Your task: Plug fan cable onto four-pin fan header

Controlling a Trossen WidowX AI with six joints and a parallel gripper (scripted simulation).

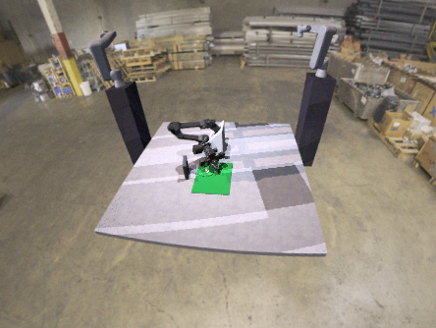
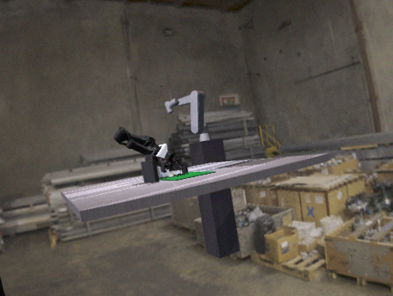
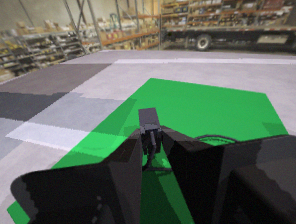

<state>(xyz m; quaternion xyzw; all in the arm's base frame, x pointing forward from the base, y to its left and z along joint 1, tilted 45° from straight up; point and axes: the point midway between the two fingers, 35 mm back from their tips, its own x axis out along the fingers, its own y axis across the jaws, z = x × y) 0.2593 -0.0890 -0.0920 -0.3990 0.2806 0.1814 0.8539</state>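
Now: gripper tip 50 mm above the green board, 40 mm short of it and 30 mm to the left of it. Also, from my gripper tip: dark grey plug: 10 mm below, 10 mm ahead; then black fan: 210 mm to the right, 20 mm ahead, 20 mm above; then white fan header: 80 mm to the right, 40 mm below, 10 mm behind.
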